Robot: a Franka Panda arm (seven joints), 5 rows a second.
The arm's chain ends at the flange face. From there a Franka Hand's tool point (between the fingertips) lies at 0.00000 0.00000 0.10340 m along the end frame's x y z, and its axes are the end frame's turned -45 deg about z.
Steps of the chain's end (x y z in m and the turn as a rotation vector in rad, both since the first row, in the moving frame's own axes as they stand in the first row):
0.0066, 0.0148, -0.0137, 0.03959, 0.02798, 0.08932
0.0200, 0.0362, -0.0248, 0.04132, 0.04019, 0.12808
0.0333, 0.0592, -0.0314, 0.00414, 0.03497, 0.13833
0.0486, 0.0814, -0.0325, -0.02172, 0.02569, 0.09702
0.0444, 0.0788, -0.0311, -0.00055, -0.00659, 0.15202
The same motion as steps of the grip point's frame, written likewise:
-0.0008, 0.0145, -0.0138, 0.00821, 0.04778, 0.08932
-0.0055, 0.0400, -0.0250, 0.00080, 0.05764, 0.12808
-0.0156, 0.0679, -0.0315, -0.02180, 0.02765, 0.13833
-0.0231, 0.0954, -0.0326, -0.03352, 0.00281, 0.09702
-0.0248, 0.0866, -0.0311, 0.00427, -0.00505, 0.15202

